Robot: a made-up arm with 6 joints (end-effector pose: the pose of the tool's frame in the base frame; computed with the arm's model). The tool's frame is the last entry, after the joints. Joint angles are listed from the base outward.
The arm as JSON. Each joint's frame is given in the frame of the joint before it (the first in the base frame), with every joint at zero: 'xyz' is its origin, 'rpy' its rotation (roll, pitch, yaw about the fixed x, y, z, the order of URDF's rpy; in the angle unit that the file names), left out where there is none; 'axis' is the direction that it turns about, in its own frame. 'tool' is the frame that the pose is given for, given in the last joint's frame.
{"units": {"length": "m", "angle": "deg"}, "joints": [
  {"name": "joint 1", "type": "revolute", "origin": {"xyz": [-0.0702, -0.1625, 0.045]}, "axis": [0.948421, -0.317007, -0.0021]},
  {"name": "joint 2", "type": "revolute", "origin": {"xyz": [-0.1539, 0.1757, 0.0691]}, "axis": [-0.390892, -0.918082, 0.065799]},
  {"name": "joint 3", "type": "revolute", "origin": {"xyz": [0.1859, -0.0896, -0.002]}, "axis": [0.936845, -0.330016, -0.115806]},
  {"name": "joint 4", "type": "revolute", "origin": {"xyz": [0.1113, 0.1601, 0.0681]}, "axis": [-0.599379, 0.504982, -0.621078]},
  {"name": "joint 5", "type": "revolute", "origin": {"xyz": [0.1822, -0.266, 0.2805]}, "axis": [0.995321, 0.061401, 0.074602]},
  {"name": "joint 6", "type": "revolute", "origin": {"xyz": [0.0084, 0.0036, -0.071]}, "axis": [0.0, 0.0, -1.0]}
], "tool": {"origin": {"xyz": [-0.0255, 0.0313, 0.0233], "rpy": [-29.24, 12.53, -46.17]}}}
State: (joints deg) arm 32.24 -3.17 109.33 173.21 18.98 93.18
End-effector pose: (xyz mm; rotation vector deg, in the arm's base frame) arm 136.2 -478.7 -123.0 108.38 -107.30 87.83
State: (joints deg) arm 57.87 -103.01 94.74 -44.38 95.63 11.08
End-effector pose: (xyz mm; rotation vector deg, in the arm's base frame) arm -440.2 143.3 -352.4 -125.63 -0.76 15.71
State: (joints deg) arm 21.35 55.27 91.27 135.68 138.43 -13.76
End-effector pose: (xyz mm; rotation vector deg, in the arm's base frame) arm -195.7 -617.2 572.2 138.30 31.19 -19.84
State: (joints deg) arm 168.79 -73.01 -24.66 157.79 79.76 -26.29
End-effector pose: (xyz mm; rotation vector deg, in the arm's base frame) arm 12.9 -451.8 530.9 35.60 50.22 15.87
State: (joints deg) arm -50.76 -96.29 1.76 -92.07 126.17 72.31
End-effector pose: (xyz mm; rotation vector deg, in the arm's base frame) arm -176.2 -567.7 -330.1 -122.24 -127.55 -33.18
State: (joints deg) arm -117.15 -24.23 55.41 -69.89 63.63 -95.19
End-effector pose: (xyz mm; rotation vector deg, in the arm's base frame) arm 261.7 -227.4 177.9 16.50 -18.46 75.80
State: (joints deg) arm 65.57 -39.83 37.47 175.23 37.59 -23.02
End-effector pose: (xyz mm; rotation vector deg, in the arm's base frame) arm 344.3 -236.4 0.7 -62.32 124.88 -11.18
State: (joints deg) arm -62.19 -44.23 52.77 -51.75 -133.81 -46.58
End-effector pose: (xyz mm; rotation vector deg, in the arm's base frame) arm 54.5 -552.2 119.9 -132.64 23.75 -46.85
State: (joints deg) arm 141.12 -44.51 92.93 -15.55 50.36 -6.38
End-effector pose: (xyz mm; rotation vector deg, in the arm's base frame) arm 114.8 179.5 76.0 -90.44 -11.03 -41.51
